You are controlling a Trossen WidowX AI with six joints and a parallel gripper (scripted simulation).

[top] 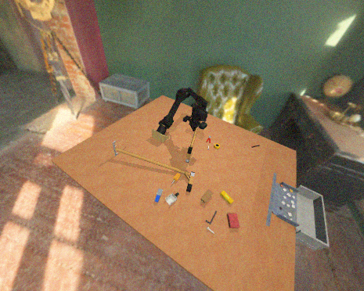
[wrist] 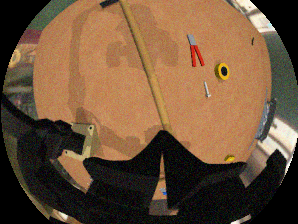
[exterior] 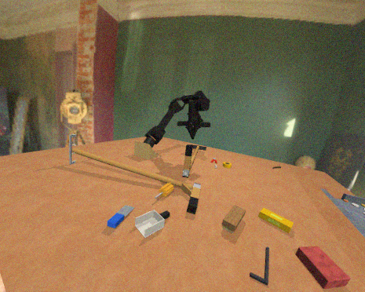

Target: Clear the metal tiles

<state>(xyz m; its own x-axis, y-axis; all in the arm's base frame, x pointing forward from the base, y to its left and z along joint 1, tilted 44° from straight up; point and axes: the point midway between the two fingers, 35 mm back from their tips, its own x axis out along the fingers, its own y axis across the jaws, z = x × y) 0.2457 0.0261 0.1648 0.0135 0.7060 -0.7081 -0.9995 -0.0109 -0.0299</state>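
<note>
The long scraper is 8 cm to the left of my gripper tip, 8 cm below it and 2 cm behind it. Also, from my gripper tip: wooden block: 36 cm ahead, 34 cm to the right, 13 cm below; then yellow level: 46 cm ahead, 26 cm to the right, 13 cm below; then yellow tape roll: 19 cm ahead, 13 cm to the left, 13 cm below.
</note>
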